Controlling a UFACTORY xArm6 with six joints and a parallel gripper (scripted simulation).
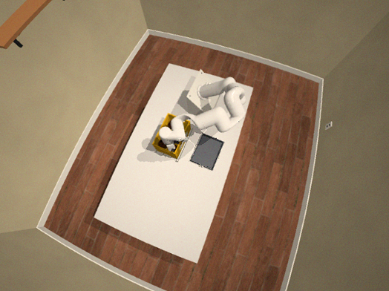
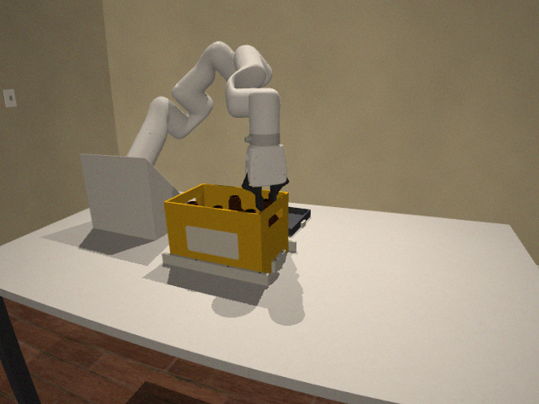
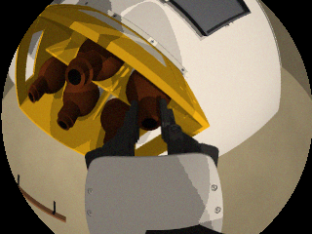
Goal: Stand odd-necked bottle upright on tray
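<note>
The glass bottle is 10 mm behind my hand, 90 mm to the right of it and 70 mm below it. The rest, counted from my hand: yellow crate (90 mm behind, 40 mm to the right, 70 mm below); then dark grey tray (90 mm behind, 250 mm to the left, 150 mm below).
</note>
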